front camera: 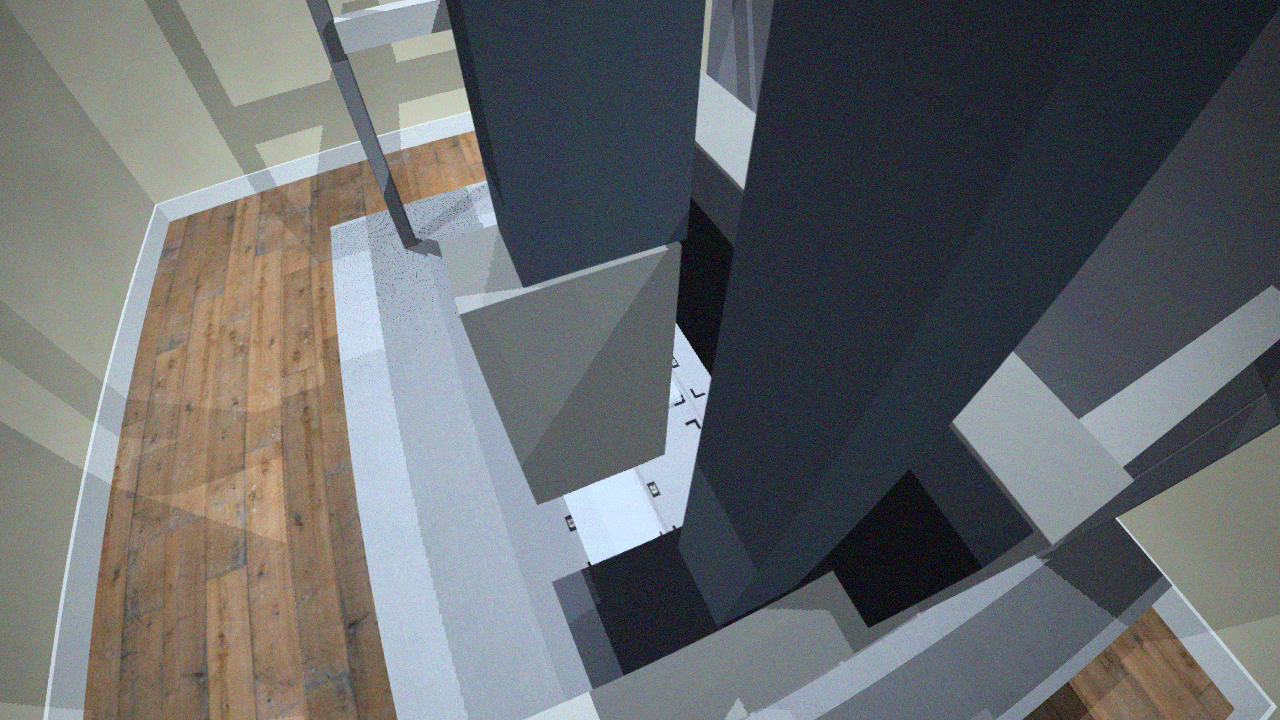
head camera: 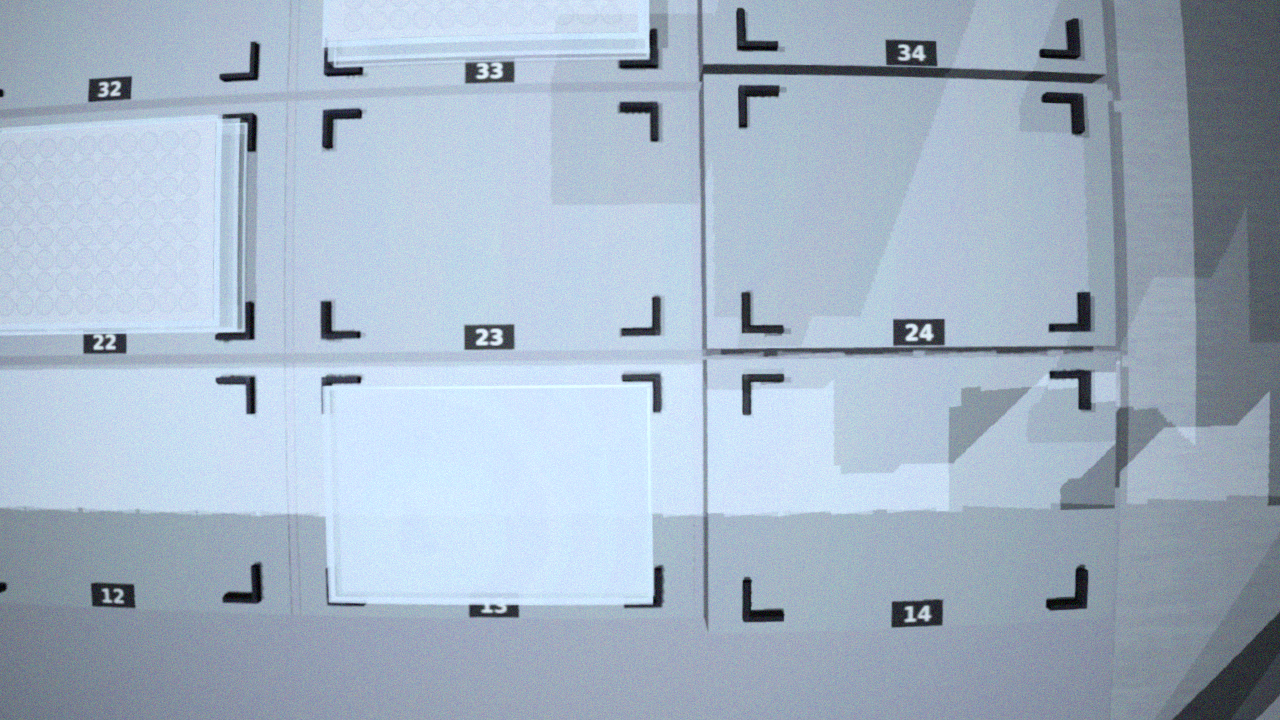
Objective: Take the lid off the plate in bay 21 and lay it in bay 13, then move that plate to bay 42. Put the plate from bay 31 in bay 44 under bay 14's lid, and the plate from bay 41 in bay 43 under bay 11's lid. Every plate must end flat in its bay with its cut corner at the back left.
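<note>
The dark gripper body is raised on its column, close to the front camera. Its jaws are hidden there and do not show in the head view, so their opening and any load cannot be seen. A clear lid lies in bay 13, slightly off its corner marks in the head view. Bay 14 shows its corner marks and no lid. Bays 21, 31, 41, 11 and 42 to 44 cannot be made out.
A plate with round wells sits in bay 22, and part of another plate shows in bay 33. A large dark column with a pale block at its lower end and the gripper's column cover much of the deck in the front view.
</note>
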